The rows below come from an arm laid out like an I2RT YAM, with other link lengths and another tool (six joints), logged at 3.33 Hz.
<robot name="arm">
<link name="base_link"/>
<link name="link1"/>
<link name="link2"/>
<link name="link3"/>
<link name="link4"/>
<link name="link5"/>
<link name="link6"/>
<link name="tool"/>
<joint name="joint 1" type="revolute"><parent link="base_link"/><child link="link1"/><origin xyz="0 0 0.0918" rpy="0 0 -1.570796"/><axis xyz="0 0 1"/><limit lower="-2.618" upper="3.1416"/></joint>
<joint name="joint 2" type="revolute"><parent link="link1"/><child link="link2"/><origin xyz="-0.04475 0.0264 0.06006" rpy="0 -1.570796 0"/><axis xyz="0 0 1"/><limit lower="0" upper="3.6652"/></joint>
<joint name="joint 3" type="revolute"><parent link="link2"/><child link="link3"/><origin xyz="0 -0.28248 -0.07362" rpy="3.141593 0 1.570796"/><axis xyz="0 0 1"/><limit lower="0" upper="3.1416"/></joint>
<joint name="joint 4" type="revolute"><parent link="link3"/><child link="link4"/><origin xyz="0.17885 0.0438 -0.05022" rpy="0 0 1.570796"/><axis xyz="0 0 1"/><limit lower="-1.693" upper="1.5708"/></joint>
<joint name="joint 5" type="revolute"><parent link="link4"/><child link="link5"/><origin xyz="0.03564 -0.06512 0.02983" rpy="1.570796 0 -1.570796"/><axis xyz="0 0 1"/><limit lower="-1.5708" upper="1.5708"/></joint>
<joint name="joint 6" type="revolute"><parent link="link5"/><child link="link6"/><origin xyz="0.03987 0 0.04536" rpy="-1.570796 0 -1.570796"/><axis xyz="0 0 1"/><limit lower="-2.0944" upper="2.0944"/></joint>
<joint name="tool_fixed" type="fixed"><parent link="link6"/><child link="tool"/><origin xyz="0.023 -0.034 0.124" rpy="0 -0.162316 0.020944"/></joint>
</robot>
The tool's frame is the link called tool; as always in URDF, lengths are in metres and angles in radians.
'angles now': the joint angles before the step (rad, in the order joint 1, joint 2, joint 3, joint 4, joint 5, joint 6). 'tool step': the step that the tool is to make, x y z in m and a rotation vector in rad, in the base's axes. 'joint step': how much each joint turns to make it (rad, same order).
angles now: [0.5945 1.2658 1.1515 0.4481 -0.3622 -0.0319]
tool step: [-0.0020 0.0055 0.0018 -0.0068 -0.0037 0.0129]
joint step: [0.0191 0.0094 0.0204 -0.0154 0.0033 -0.0099]
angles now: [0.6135 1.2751 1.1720 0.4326 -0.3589 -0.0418]
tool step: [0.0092 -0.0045 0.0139 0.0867 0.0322 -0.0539]
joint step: [0.0046 0.0076 0.0093 0.0429 0.0858 0.0670]
